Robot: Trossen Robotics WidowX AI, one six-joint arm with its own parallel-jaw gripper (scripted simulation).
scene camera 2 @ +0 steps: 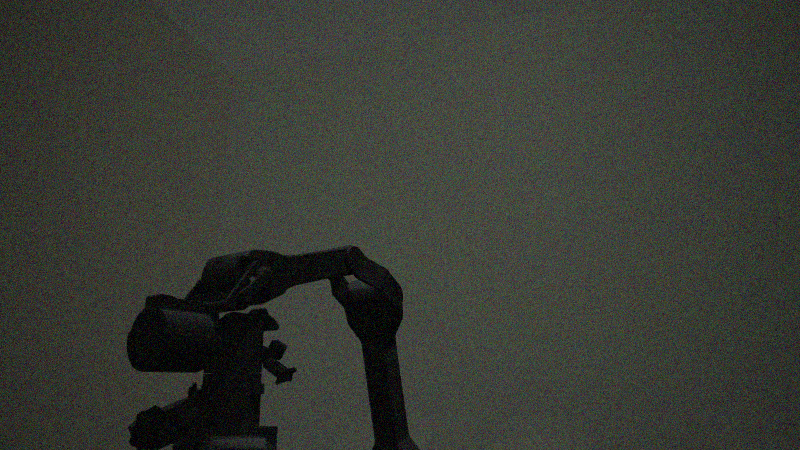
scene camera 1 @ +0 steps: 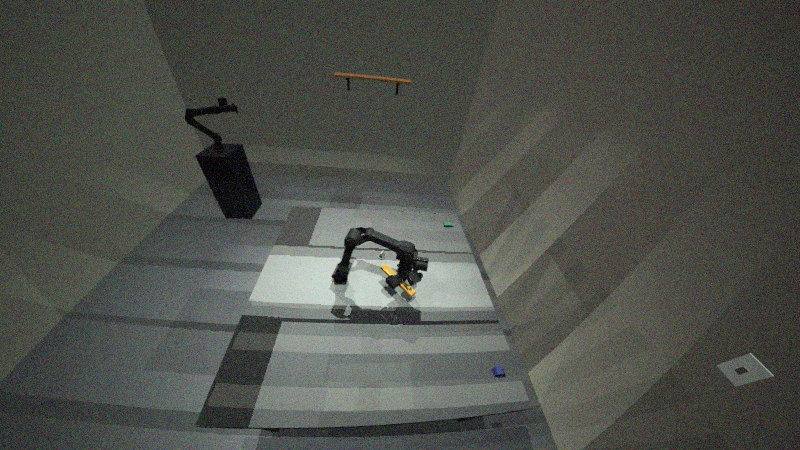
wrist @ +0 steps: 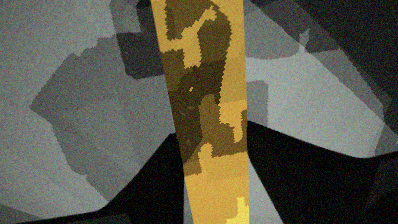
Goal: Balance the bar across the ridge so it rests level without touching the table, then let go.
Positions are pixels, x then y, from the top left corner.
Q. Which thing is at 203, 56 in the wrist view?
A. A bar.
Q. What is my gripper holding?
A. A bar.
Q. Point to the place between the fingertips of my gripper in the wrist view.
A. At 210, 134
